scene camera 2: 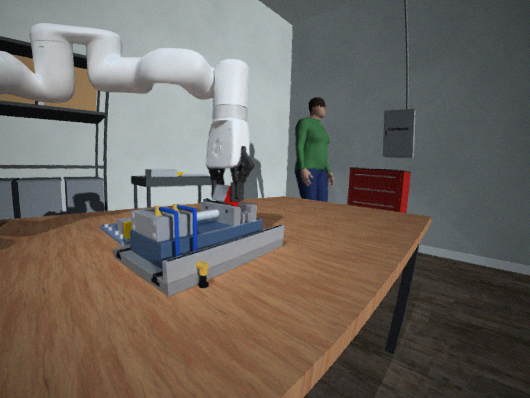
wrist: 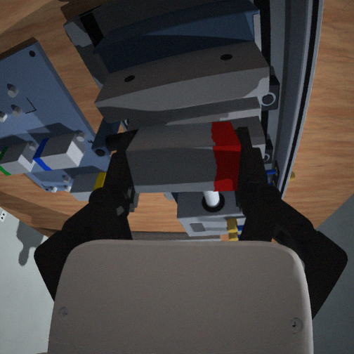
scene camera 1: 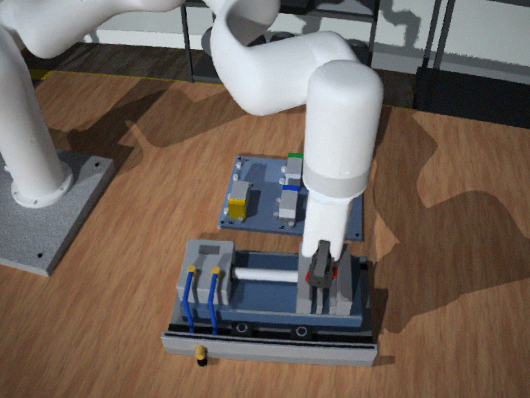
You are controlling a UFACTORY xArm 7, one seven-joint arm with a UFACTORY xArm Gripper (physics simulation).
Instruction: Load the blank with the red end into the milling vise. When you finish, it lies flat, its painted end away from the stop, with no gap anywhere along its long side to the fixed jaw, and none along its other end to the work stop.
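The blank with the red end (scene camera 2: 221,192) (wrist: 172,162) is held over the vise jaws; in scene camera 1 red shows on both sides of the near finger. My gripper (scene camera 1: 321,281) (scene camera 2: 228,194) (wrist: 185,144) is shut on its two ends. The red end faces the vise's front rail, the grey end faces the work stop (wrist: 114,142), a dark pin by the rear fingertip. The fixed jaw (scene camera 1: 345,295) (wrist: 185,85) is on the right, the moving jaw (scene camera 1: 304,295) (scene camera 2: 227,215) on the left. The blank's underside and its clearance to the jaws are hidden.
A blue fixture plate (scene camera 1: 260,175) behind the vise carries blanks with yellow (scene camera 1: 238,200), blue (scene camera 1: 288,204) and green (scene camera 1: 295,164) ends. The vise's cylinder block (scene camera 1: 206,270) with two blue hoses stands at left. A front rail (scene camera 1: 270,350) runs along the vise. A person (scene camera 2: 312,145) stands beyond the table.
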